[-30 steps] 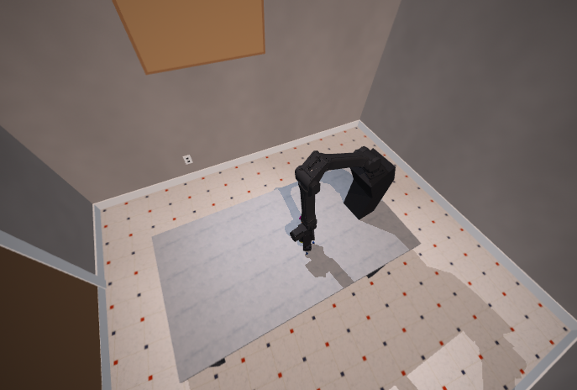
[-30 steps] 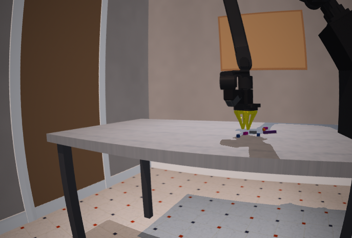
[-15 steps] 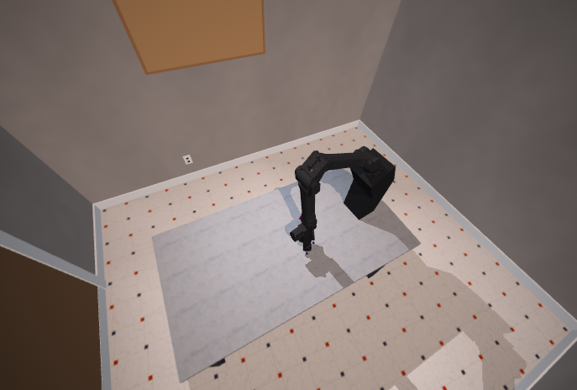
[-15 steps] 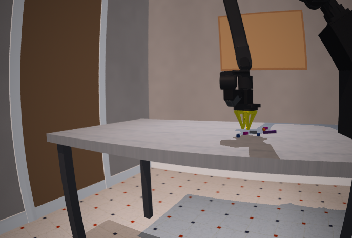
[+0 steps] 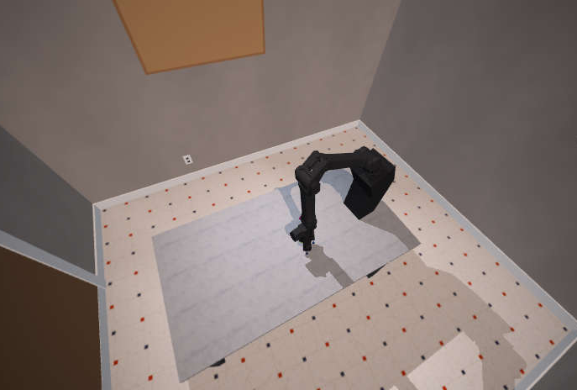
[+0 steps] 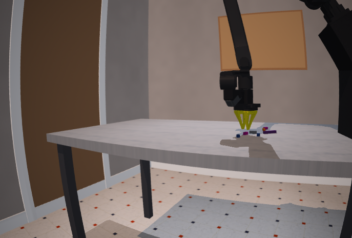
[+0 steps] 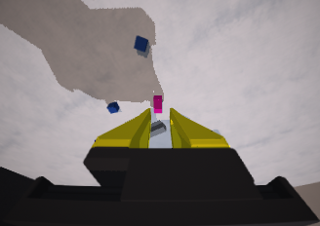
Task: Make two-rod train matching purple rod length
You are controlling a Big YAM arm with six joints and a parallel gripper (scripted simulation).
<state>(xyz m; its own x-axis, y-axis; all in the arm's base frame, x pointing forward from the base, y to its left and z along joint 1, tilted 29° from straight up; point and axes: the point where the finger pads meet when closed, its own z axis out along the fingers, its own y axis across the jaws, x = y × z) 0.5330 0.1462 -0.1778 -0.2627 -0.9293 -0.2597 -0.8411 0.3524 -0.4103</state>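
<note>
The grey rod lies 40 mm to the right of my hand, 20 mm below it and 20 mm behind it. Also, from my hand: orange rod: 120 mm to the right, 50 mm behind, 20 mm below; then purple rod: 80 mm behind, 70 mm to the right, 20 mm below.
</note>
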